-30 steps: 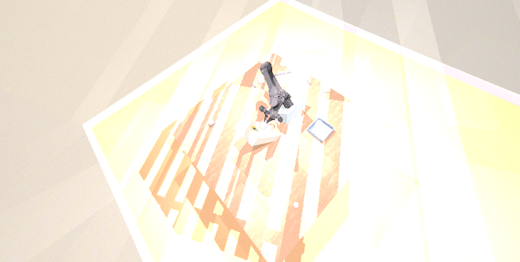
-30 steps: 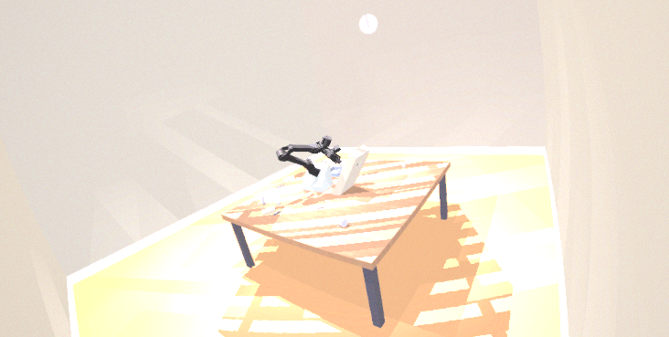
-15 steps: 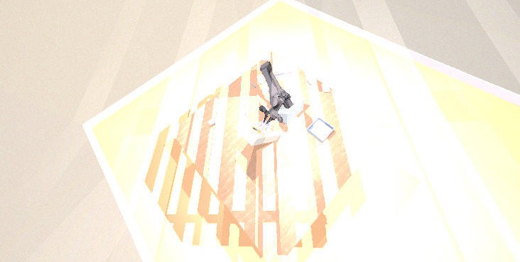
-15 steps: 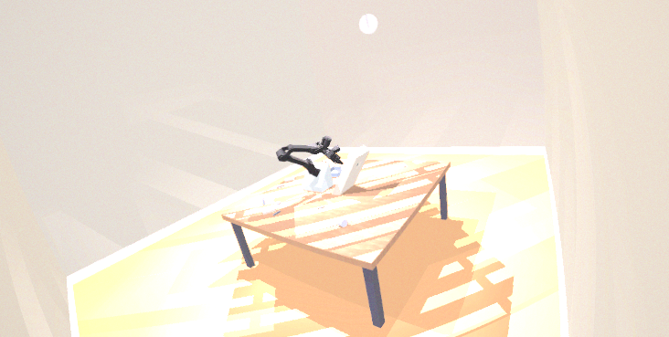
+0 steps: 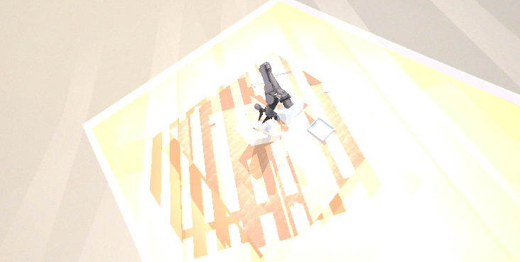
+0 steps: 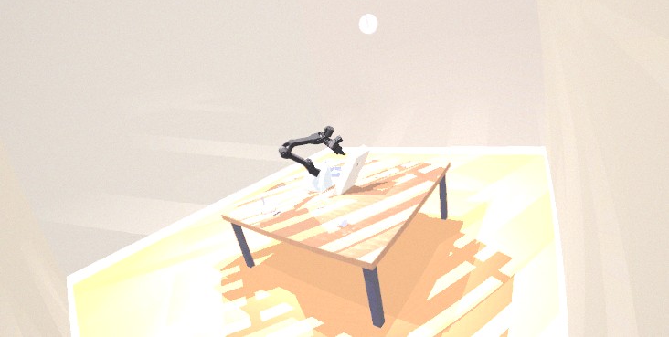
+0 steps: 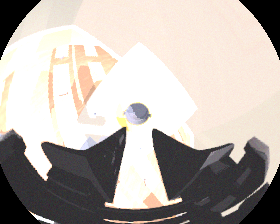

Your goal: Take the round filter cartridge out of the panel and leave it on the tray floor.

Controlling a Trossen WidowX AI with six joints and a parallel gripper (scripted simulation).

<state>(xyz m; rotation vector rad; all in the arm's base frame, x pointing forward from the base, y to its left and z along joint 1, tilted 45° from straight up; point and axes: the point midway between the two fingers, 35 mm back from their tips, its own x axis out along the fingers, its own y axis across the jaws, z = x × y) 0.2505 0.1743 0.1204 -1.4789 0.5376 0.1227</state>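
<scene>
My gripper tip is now 100 mm above the filter cartridge and 20 mm past it. Round my gripper tip: tray (400 mm behind, 260 mm below, 230 mm to the left); then service panel (120 mm below, 20 mm ahead).
</scene>
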